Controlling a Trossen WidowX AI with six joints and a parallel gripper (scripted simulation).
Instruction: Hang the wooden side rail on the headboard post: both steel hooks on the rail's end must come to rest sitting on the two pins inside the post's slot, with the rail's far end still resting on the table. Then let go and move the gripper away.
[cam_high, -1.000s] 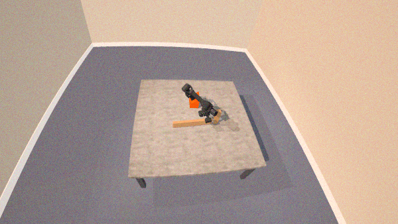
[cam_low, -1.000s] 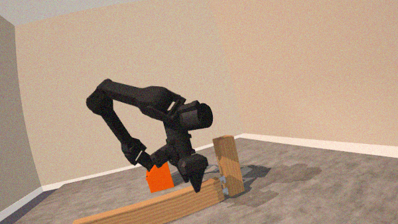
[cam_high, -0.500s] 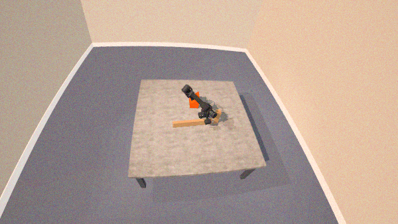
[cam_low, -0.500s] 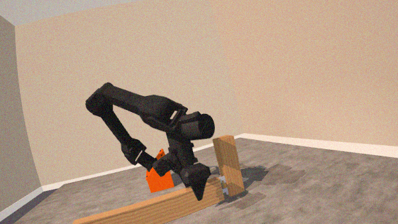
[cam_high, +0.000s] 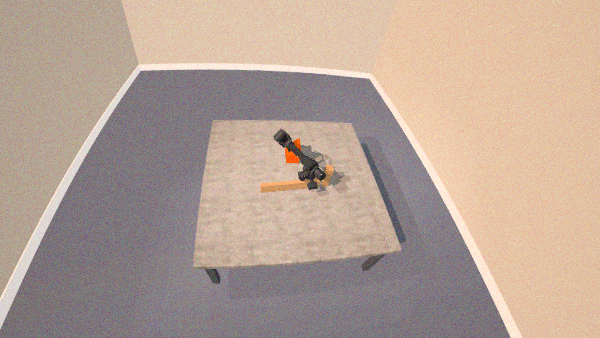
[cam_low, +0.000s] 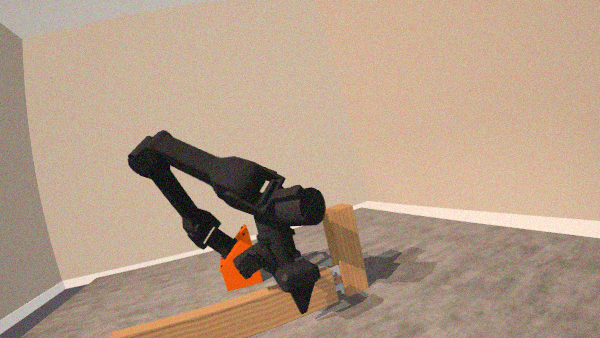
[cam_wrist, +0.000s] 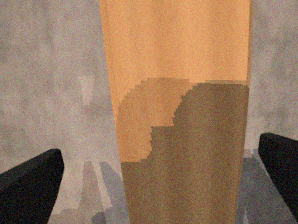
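Now: gripper tip 13 cm to the right of the headboard post, 5 cm below it and 2 cm past it.
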